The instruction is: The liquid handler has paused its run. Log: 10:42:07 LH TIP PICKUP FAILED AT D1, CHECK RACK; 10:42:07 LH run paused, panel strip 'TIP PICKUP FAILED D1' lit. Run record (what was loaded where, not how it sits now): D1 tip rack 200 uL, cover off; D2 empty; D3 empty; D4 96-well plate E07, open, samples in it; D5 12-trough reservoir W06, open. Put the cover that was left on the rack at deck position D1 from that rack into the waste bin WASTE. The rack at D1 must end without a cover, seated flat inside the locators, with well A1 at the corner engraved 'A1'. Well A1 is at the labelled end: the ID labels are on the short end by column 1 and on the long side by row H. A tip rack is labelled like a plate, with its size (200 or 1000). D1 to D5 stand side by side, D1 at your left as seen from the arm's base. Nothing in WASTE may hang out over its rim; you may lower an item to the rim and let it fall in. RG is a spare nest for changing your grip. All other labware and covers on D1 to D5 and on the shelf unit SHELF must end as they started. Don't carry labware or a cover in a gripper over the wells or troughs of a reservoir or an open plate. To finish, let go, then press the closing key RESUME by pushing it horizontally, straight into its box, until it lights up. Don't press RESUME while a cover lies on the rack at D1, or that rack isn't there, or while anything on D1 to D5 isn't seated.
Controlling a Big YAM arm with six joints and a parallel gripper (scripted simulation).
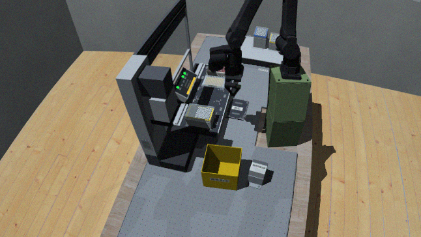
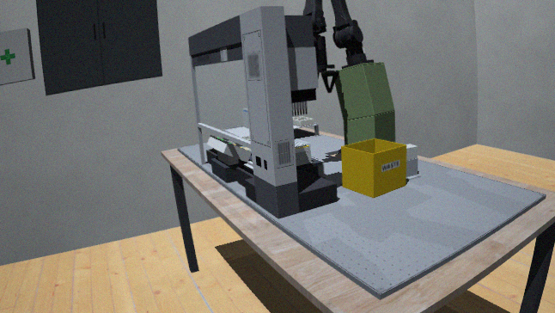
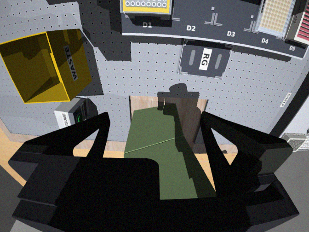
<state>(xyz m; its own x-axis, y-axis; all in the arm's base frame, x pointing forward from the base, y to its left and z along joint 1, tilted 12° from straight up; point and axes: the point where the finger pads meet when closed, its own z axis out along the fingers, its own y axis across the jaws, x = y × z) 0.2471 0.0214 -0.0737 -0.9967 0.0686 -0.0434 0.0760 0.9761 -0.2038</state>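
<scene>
Now: hand 18 cm above the clear cover and 17 cm short of it. From my hand the other things lie so: yellow tip rack: 20 cm below, 18 cm ahead; yellow waste bin: 27 cm to the left, 25 cm below, 3 cm ahead; head: 27 cm ahead, 20 cm to the left, 9 cm above.
</scene>
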